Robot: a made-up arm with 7 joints. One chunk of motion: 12 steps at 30 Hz.
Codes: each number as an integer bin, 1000 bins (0 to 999) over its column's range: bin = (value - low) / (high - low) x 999, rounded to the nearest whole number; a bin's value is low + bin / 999 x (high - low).
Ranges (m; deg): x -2.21..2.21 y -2.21..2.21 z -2.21..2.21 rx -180..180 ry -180..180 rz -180..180
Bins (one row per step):
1: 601 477 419 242 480 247
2: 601 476 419 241 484 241
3: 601 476 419 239 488 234
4: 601 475 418 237 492 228
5: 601 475 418 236 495 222
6: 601 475 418 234 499 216
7: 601 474 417 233 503 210
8: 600 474 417 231 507 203
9: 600 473 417 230 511 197
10: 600 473 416 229 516 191
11: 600 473 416 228 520 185
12: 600 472 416 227 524 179
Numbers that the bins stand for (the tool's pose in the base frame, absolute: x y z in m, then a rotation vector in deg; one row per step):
1: 0.4491 -0.0995 -0.3562 -92.79 -7.03 -90.99
2: 0.4491 -0.1040 -0.3562 -93.15 -5.59 -93.15
3: 0.4491 -0.1040 -0.3562 -93.87 -4.14 -95.68
4: 0.4491 -0.1084 -0.3606 -94.59 -2.70 -97.84
5: 0.4491 -0.1084 -0.3606 -94.95 -1.62 -100.00
6: 0.4491 -0.1084 -0.3606 -95.68 -0.18 -102.16
7: 0.4491 -0.1128 -0.3650 -96.04 1.26 -104.32
8: 0.4447 -0.1128 -0.3650 -96.76 2.70 -106.85
9: 0.4447 -0.1172 -0.3650 -97.12 4.14 -109.01
10: 0.4447 -0.1172 -0.3694 -97.48 5.95 -111.17
11: 0.4447 -0.1172 -0.3694 -97.84 7.39 -113.33
12: 0.4447 -0.1217 -0.3694 -98.20 8.83 -115.50

